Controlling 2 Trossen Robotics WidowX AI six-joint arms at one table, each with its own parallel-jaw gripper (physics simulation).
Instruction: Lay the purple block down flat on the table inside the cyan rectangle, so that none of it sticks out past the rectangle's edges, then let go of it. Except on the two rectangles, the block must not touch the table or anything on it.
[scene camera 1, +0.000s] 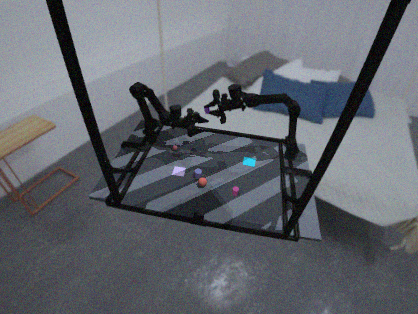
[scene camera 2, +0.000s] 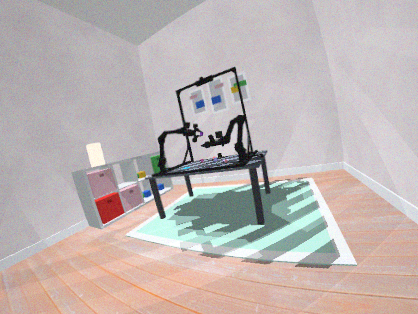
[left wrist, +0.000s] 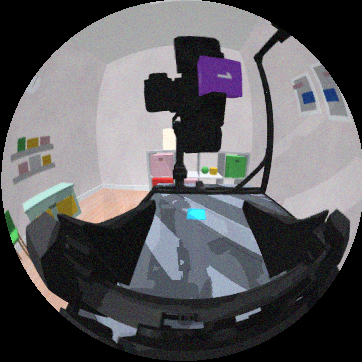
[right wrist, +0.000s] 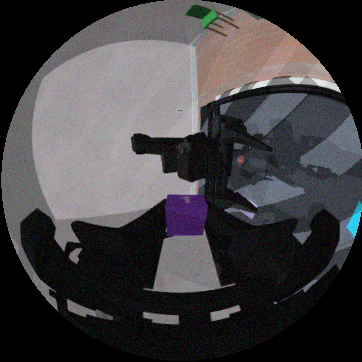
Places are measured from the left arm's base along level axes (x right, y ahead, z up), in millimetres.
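Pixels of known places: left gripper, fingertip midpoint: (scene camera 1: 207, 125) (scene camera 2: 202, 145) (left wrist: 200, 204) (right wrist: 264, 183); right gripper, fingertip midpoint: (scene camera 1: 204, 109) (scene camera 2: 202, 134) (left wrist: 218, 72) (right wrist: 184, 202); left arm's base at its link origin: (scene camera 1: 150, 138) (scene camera 2: 243, 159) (right wrist: 212, 142); right arm's base at its link origin: (scene camera 1: 289, 156) (scene camera 2: 163, 170) (left wrist: 179, 186).
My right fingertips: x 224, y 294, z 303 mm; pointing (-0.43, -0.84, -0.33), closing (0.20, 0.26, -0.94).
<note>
For each thing: its top centre in the pictures, then the offset to it from my right fingertips. "*": a spot on its surface instead.
- purple block at its top centre: (right wrist: 163, 220) (left wrist: 216, 62) (scene camera 1: 207, 106) (scene camera 2: 201, 132) dx +10, dy +10, dz +24 mm
- cyan rectangle at a spot on its surface: (left wrist: 196, 214) (scene camera 1: 247, 161) * dx +163, dy +243, dz -321 mm
- pale lilac rectangle at a spot on its surface: (scene camera 1: 178, 171) * dx +112, dy -193, dz -321 mm
- blue-violet cylinder at its top centre: (scene camera 1: 198, 171) dx +181, dy -93, dz -281 mm
- orange-red ball at its top centre: (scene camera 1: 202, 178) dx +252, dy -92, dz -272 mm
- magenta cylinder at its top centre: (scene camera 1: 235, 188) dx +368, dy +56, dz -281 mm
- small red ball at its top centre: (right wrist: 237, 159) (scene camera 1: 175, 145) dx -85, dy -160, dz -289 mm
The purple block (scene camera 1: 207, 110) (scene camera 2: 200, 133) (left wrist: 220, 76) (right wrist: 186, 215) is in the air, between the fingers of my right gripper (right wrist: 184, 202), which is shut on it. A figure 1 shows on its face in the left wrist view. My left gripper (scene camera 1: 201, 126) (left wrist: 200, 204) (right wrist: 264, 183) is open and empty, lower than the block and apart from it. The cyan rectangle (scene camera 1: 249, 161) (left wrist: 196, 214) (right wrist: 355, 223) lies on the table, right of the middle in scene camera 1, with nothing on it. The pale lilac rectangle (scene camera 1: 178, 171) lies farther left there.
In scene camera 1, a blue-violet cylinder (scene camera 1: 198, 173) and an orange-red ball (scene camera 1: 202, 182) stand near the lilac rectangle. A magenta cylinder (scene camera 1: 235, 190) stands nearer the front. A small red ball (scene camera 1: 175, 147) (right wrist: 241, 159) lies at the back left. Black frame posts (scene camera 1: 82, 100) rise at the sides.
</note>
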